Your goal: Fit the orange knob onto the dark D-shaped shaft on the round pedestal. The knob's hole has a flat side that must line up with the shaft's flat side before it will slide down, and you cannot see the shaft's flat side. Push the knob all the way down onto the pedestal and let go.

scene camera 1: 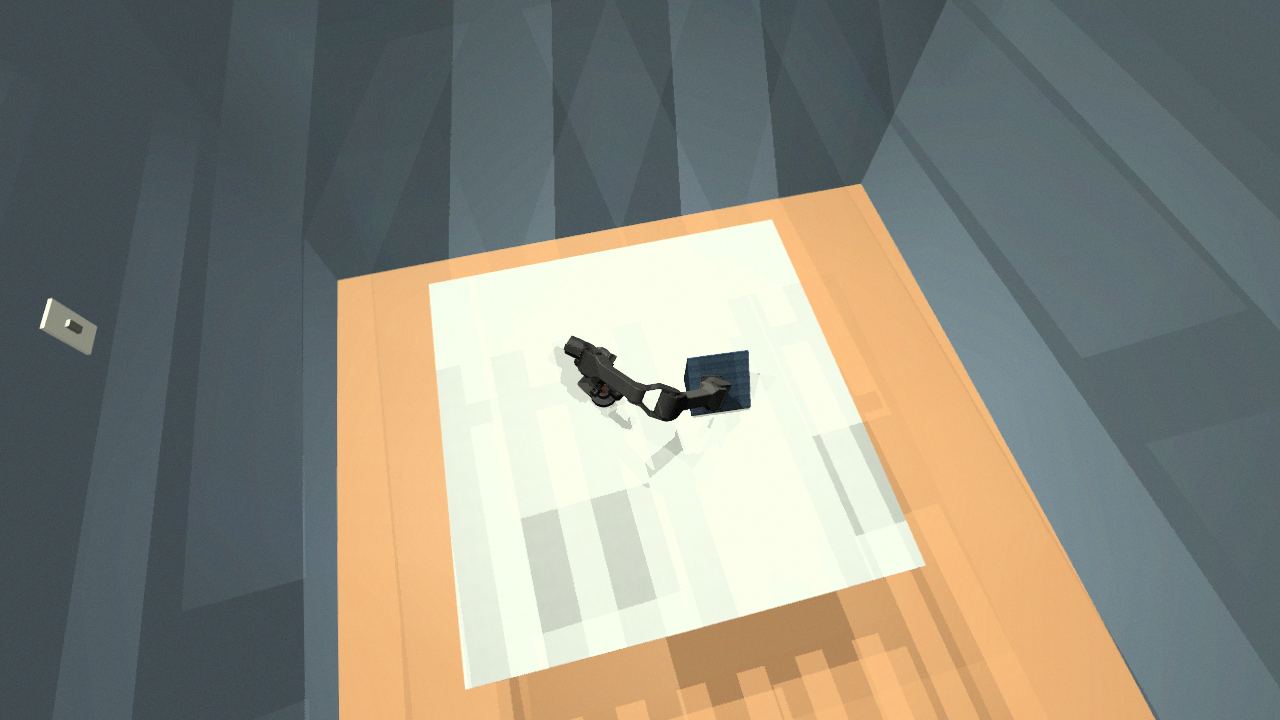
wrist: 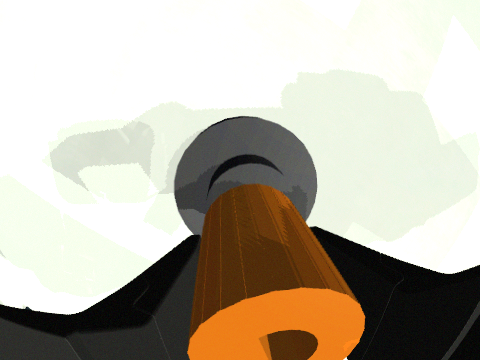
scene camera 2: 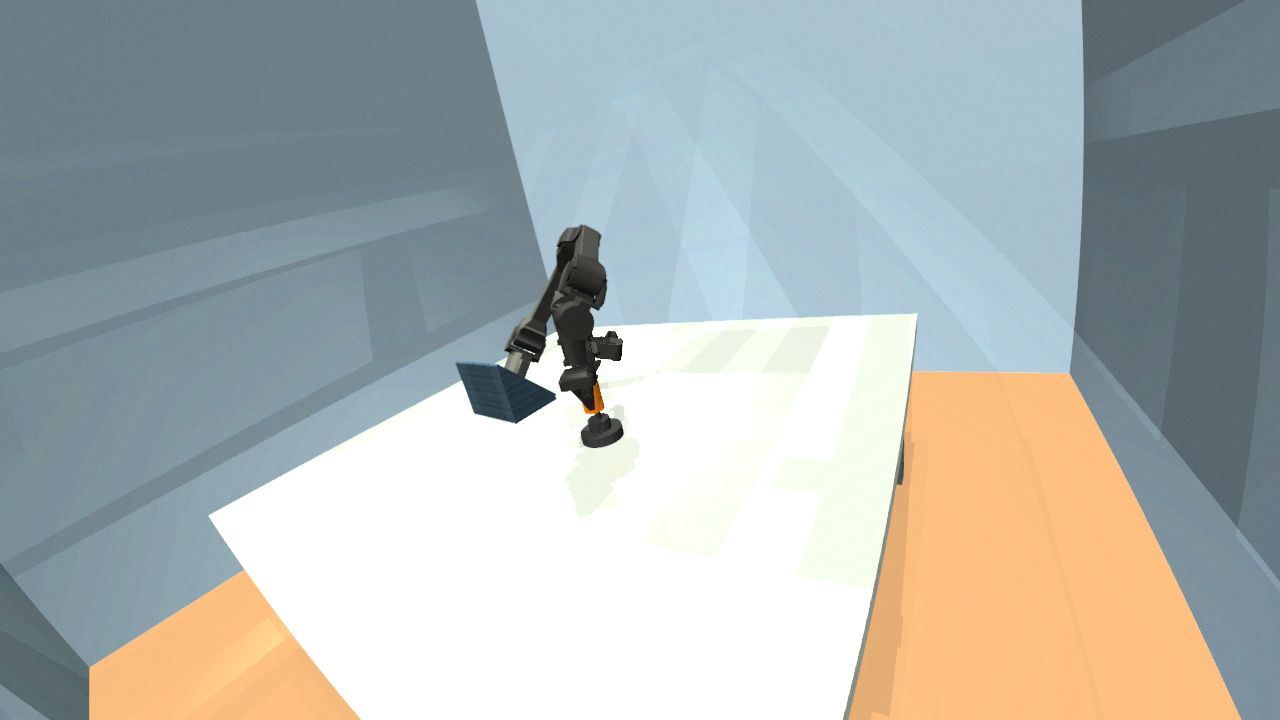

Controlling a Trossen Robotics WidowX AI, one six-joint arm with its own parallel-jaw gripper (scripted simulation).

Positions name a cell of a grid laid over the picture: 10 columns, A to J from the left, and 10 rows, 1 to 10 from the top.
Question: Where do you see an orange knob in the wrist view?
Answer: F8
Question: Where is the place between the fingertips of my gripper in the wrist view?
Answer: F7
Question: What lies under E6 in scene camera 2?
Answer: A round pedestal.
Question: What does my gripper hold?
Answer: An orange knob.
